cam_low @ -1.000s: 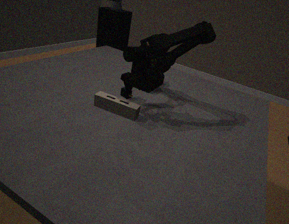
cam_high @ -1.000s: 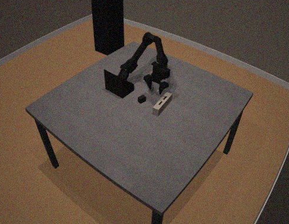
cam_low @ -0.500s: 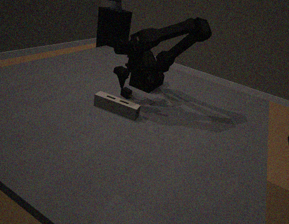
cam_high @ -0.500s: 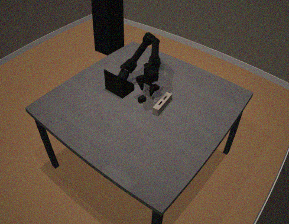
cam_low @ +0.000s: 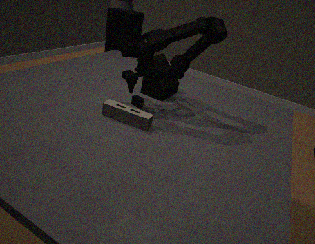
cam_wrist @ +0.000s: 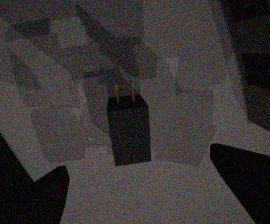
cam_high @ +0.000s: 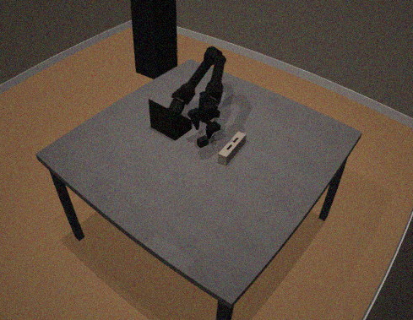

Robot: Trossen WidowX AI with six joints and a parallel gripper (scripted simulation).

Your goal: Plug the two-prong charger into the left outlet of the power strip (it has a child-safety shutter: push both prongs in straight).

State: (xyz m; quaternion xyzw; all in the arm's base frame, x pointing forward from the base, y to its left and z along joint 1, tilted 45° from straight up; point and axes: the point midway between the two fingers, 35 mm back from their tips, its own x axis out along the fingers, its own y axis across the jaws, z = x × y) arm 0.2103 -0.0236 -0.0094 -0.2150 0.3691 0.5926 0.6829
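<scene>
My gripper tip is now 50 mm above the dark charger and 20 mm to the right of it.
</scene>
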